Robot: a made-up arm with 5 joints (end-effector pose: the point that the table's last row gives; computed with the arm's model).
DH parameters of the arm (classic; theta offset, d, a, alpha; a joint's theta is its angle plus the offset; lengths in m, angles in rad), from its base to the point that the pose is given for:
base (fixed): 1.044 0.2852 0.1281 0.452
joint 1: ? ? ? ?
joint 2: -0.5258 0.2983 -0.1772 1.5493
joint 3: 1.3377 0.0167 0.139 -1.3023
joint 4: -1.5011 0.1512 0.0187 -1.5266
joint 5: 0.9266 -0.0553 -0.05 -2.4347
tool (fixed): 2.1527 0.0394 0 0
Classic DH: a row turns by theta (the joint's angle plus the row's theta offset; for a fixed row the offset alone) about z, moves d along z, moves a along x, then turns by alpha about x.
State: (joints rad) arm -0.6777 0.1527 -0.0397 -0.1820 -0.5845
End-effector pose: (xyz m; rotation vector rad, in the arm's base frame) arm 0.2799 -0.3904 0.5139 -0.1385 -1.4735 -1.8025
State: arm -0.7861 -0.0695 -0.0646 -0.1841 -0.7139
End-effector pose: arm 0.2677 -0.3701 0.5817 -0.5087 -1.5791 -1.5054
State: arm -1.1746 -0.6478 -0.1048 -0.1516 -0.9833
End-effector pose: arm 0.2559 -0.2964 0.6970 -1.4123 -1.4069 -0.7202
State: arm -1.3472 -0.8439 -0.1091 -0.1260 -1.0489
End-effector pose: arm 0.2557 -0.2766 0.7150 -1.6650 -1.2027 -0.4738
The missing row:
joint 1: 0.5739 0.1519 -0.0076 1.1836
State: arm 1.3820 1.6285 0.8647 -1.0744 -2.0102
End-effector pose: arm 0.2844 0.4598 0.2981 1.2263 0.1152 -0.0233
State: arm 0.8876 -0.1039 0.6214 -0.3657 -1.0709
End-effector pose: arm 0.5491 0.0472 0.5603 0.6393 -1.5389 -1.0919
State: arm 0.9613 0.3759 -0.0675 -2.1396 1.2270
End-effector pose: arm 0.7170 0.2377 0.4996 -1.0638 0.2368 -1.5106
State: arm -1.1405 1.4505 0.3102 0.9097 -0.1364
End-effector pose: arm 0.1326 -0.3219 0.1310 -0.8213 1.2332 1.3374
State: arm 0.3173 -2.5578 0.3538 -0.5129 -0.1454
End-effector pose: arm 0.3573 0.4867 0.5856 -0.6614 -2.7106 0.2495
